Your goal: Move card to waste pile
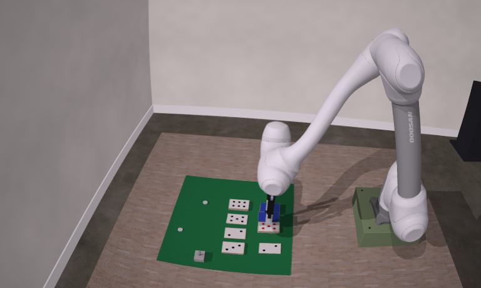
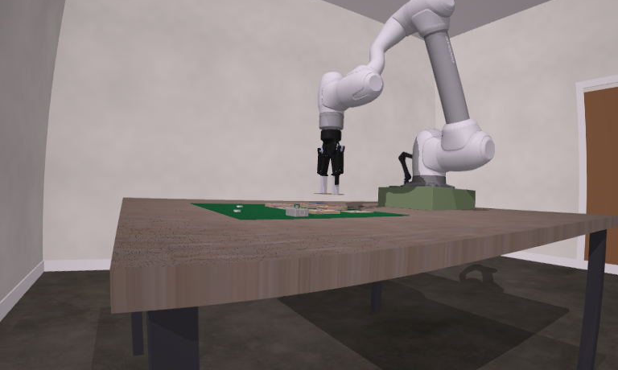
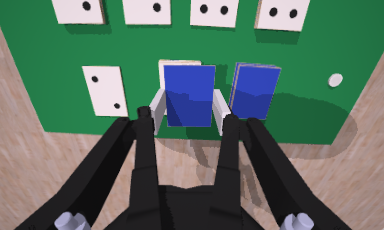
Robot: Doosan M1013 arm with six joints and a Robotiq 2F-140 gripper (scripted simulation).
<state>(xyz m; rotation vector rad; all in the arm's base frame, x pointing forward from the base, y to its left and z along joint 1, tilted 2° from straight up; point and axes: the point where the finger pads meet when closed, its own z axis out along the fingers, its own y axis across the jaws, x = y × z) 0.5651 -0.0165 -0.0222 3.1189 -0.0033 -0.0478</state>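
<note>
Right now my hand is 1 cm past the two-pip card, 14 cm to the right of it and 8 cm above it. The rest, counted from my hand: green mat 16 cm ahead, 2 cm to the right, 10 cm below; grey block 27 cm ahead, 22 cm to the left, 7 cm below.
</note>
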